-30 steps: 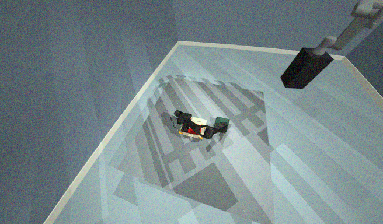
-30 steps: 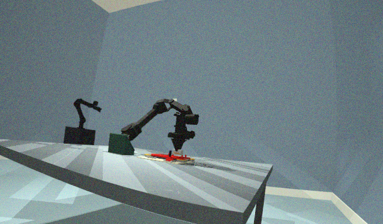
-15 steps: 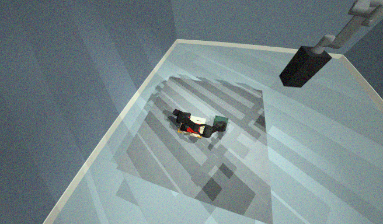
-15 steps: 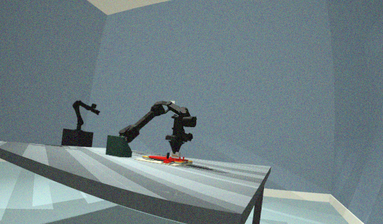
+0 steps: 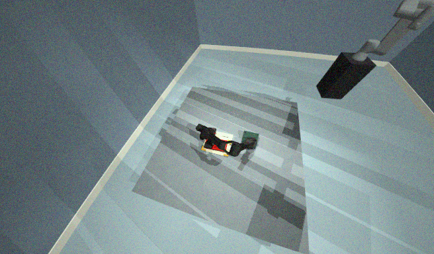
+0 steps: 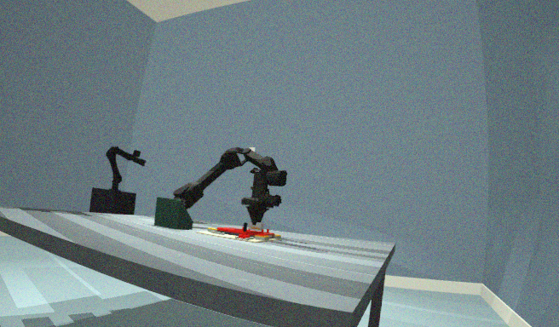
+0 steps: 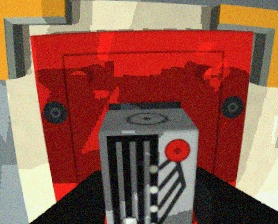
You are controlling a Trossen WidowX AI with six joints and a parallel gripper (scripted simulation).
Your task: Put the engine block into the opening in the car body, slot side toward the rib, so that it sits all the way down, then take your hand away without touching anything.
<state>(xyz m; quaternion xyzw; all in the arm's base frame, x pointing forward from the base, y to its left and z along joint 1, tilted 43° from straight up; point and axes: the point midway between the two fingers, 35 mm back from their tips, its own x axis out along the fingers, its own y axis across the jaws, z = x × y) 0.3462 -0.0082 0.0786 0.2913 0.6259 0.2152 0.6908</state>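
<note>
Right now the small dark post is 12 cm to the right of my gripper tip and 2 cm below it. From my gripper tip the other things lie so: grey engine block 1 cm below.
</note>
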